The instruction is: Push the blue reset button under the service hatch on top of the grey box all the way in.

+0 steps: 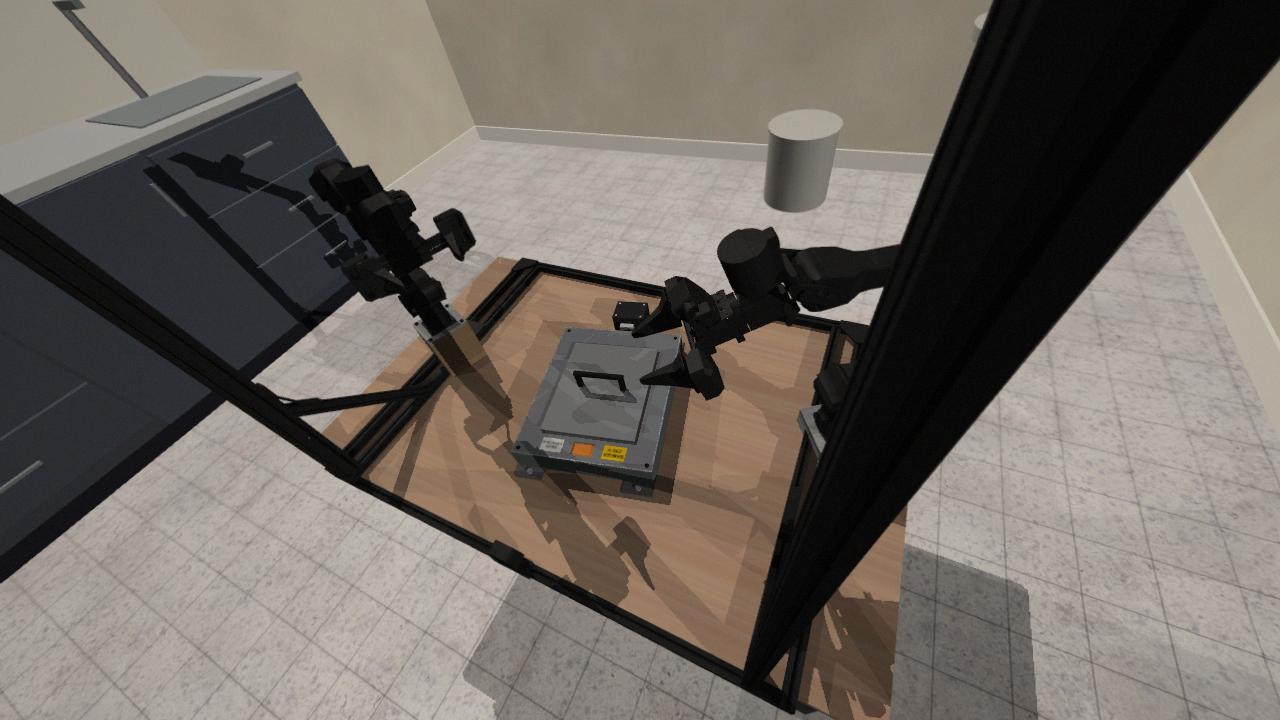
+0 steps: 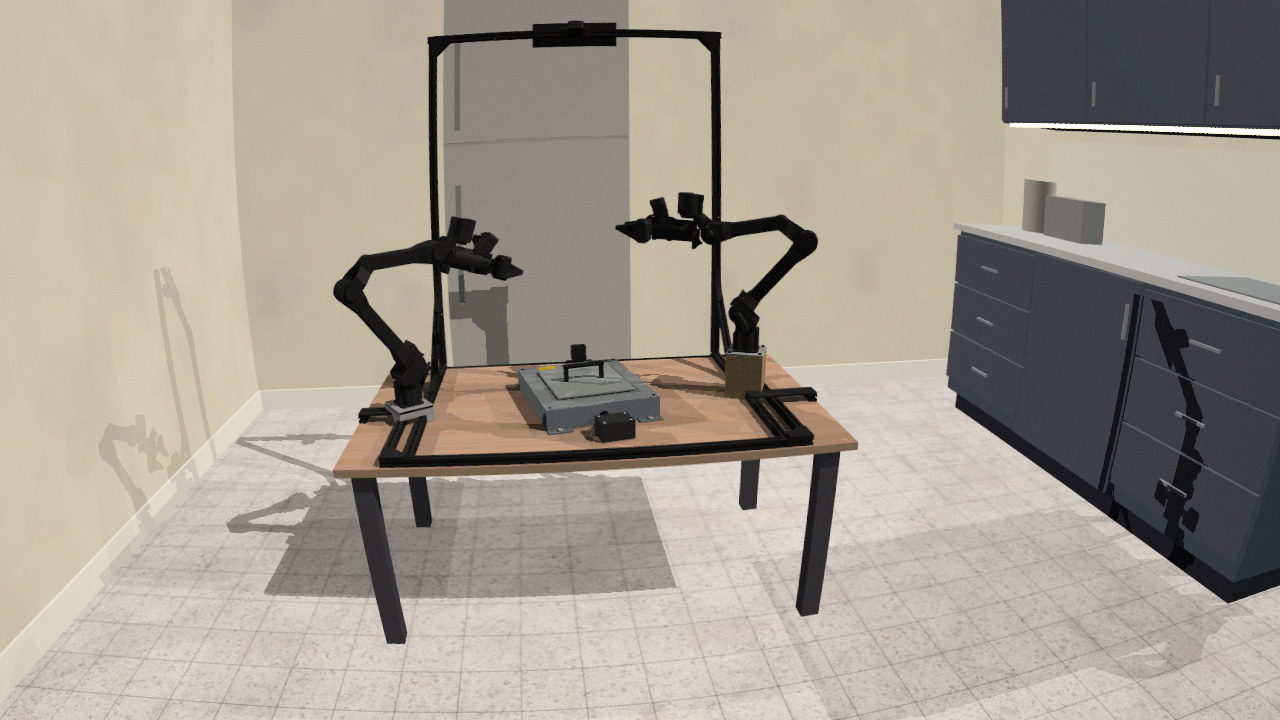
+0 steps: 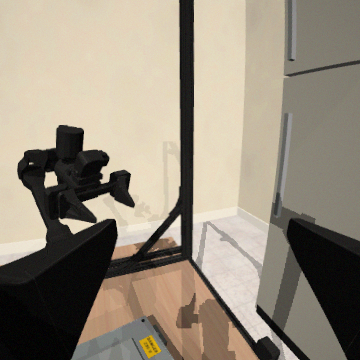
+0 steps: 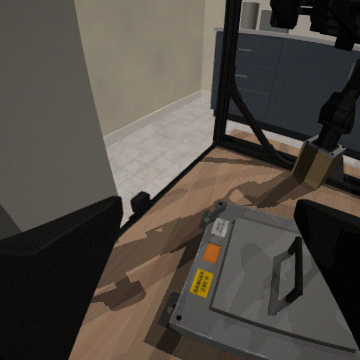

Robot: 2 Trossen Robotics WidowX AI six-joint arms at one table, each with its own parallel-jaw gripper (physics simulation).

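Note:
The grey box (image 1: pixel 586 465) (image 2: pixel 581 413) (image 3: pixel 107 342) (image 4: pixel 192 312) sits on the table. Its service hatch (image 1: pixel 595 416) (image 4: pixel 240 280) lies flat on top, with a black handle (image 2: pixel 583 364) (image 4: pixel 298 272) standing up from it. The blue reset button does not show. My left gripper (image 1: pixel 434 266) (image 2: pixel 618 229) (image 3: pixel 202 227) is open and empty, high above the table on its own arm's side of the box. My right gripper (image 1: pixel 639 358) (image 2: pixel 520 272) (image 4: pixel 210 206) is open and empty, raised above the box's side nearer its arm.
White, orange (image 1: pixel 582 449) (image 4: pixel 211 253) and yellow (image 1: pixel 614 453) (image 4: pixel 201 283) labels line one edge of the box. A small black box (image 1: pixel 631 313) (image 2: pixel 614 426) stands beside it. Black frame rails (image 2: pixel 590 455) border the wooden table, with tall posts (image 2: pixel 716 161) at one side.

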